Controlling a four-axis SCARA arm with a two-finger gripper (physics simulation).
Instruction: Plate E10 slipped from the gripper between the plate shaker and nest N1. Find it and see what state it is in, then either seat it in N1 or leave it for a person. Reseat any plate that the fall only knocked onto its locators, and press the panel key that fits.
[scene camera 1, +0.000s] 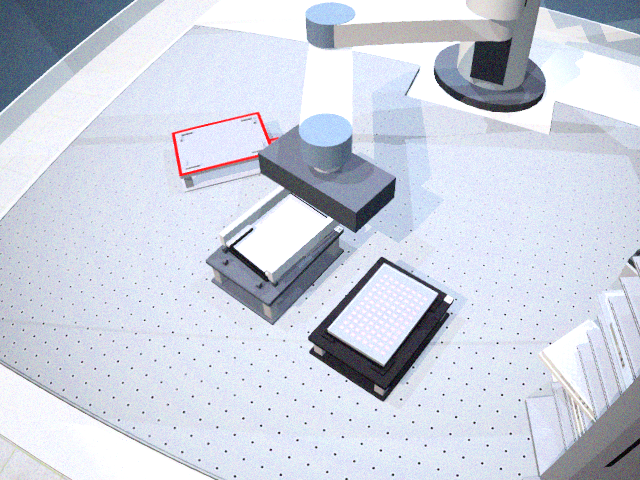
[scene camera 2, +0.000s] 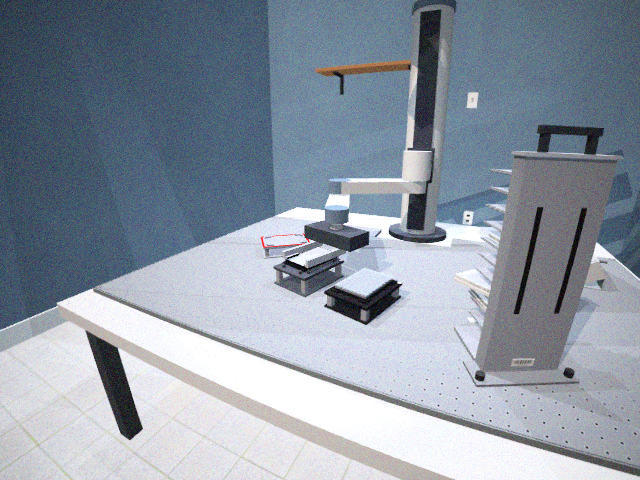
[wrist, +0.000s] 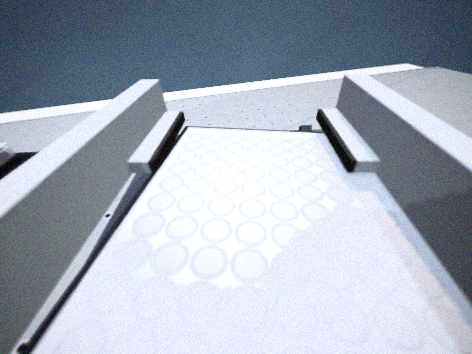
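Observation:
A pale plate with round wells is over the top of a grey raised stand. My gripper is low over it, its two fingers along the plate's long sides and the pads against its edges; it is shut on this plate. Dark stand shows at the plate's near corner in scene camera 1. The gripper body hides the far end. A second plate lies on a black stand. No readable label shows which plate is E10 or which stand is N1.
A red-edged platform on low supports is behind the grey stand, partly hidden by the gripper body. A tall grey rack with plates or shelves jutting out stands at the right. The arm's column rises at the back.

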